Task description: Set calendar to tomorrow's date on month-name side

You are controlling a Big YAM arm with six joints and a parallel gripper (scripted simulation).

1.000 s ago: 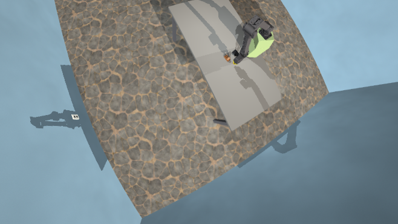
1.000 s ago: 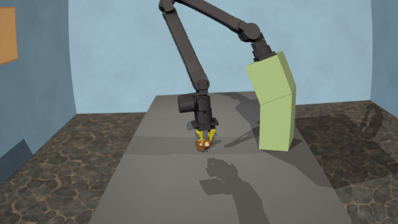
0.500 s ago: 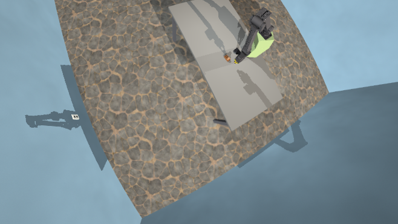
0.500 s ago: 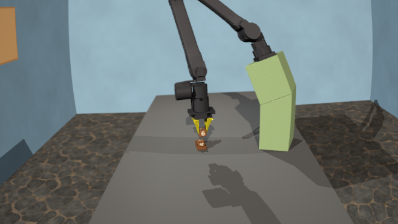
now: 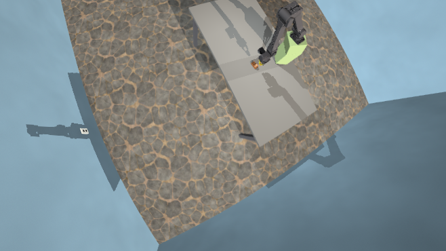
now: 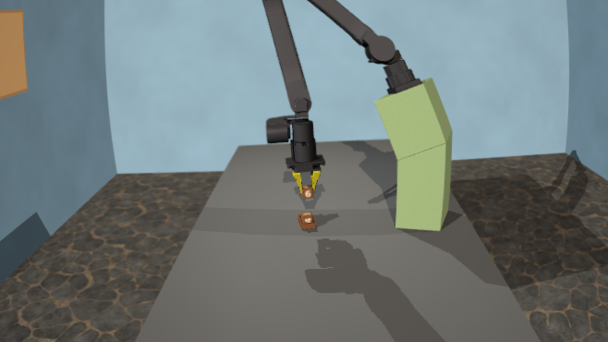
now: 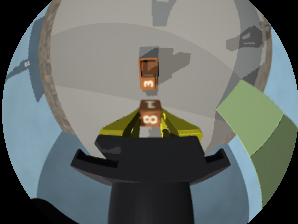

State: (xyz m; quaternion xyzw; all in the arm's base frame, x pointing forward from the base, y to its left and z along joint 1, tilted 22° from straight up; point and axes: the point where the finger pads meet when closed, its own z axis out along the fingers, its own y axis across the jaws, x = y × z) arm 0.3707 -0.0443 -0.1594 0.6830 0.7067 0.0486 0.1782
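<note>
Right now the calendar tray is 4 cm to the right of my hand and 11 cm below it. Also, from my hand: brown number cube (right at my hand).
</note>
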